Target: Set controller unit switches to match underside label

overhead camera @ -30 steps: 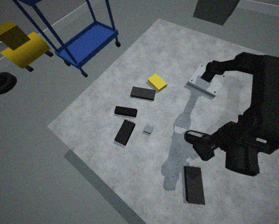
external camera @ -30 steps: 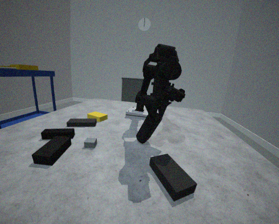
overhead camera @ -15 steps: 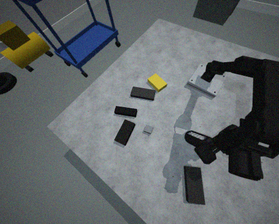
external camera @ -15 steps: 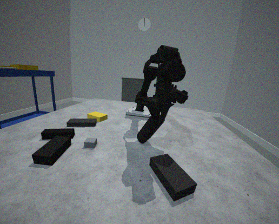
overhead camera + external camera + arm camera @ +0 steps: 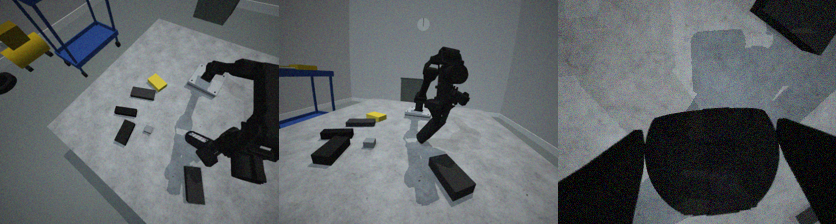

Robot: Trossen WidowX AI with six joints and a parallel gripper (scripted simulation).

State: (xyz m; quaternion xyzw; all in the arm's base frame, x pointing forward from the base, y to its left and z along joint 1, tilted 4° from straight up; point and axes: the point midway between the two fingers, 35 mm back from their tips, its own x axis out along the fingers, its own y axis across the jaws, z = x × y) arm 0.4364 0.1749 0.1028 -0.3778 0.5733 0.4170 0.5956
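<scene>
Now: gripper tip 150 mm short of the dark block, 50 mm to the right of it and 100 mm above it. The rest, counted from my gripper tip: yellow block: 220 mm behind, 430 mm to the right, 100 mm below; grey cube: 70 mm ahead, 280 mm to the right, 100 mm below.
</scene>
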